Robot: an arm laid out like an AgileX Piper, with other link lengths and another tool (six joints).
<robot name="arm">
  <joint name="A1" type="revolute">
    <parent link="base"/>
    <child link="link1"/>
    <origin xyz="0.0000 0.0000 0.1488" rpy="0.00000 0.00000 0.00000"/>
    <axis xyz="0 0 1"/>
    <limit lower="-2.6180" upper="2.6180"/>
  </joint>
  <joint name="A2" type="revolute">
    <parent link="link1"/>
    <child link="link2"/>
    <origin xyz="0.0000 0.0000 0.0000" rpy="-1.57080 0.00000 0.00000"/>
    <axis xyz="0 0 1"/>
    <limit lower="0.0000" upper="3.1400"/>
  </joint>
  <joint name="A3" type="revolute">
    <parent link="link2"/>
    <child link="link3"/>
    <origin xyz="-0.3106 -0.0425 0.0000" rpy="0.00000 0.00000 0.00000"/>
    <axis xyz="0 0 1"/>
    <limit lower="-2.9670" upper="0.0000"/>
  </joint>
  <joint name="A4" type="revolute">
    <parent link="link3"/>
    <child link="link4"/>
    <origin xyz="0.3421 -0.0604 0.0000" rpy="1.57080 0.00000 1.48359"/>
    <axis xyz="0 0 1"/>
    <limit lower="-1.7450" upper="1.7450"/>
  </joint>
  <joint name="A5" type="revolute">
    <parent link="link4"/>
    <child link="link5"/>
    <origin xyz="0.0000 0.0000 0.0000" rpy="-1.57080 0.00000 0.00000"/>
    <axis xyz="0 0 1"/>
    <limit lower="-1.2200" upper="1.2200"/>
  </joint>
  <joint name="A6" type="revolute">
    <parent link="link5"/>
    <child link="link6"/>
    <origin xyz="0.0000 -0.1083 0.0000" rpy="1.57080 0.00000 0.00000"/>
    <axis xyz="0 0 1"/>
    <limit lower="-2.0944" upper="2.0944"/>
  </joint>
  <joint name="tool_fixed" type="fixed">
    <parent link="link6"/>
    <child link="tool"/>
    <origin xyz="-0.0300 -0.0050 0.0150" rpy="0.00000 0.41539 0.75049"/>
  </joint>
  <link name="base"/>
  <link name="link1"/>
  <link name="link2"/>
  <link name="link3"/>
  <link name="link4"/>
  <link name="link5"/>
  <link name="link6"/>
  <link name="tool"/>
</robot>
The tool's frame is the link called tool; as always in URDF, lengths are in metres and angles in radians.
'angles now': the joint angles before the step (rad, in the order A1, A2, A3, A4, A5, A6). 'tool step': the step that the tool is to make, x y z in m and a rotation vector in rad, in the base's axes. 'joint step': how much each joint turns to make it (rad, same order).
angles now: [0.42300 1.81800 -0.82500 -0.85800 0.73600 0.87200]
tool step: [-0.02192 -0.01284 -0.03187 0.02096 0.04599 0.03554]
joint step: [-0.02399 0.02100 0.09301 -0.05302 -0.10100 0.03303]
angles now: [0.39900 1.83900 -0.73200 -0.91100 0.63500 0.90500]
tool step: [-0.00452 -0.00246 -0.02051 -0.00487 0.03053 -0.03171]
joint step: [0.00002 0.05699 0.00001 -0.00599 -0.00899 0.04601]
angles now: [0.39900 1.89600 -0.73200 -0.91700 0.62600 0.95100]
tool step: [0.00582 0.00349 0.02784 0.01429 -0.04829 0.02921]
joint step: [0.00100 -0.07698 -0.00001 0.00998 0.00899 -0.04598]
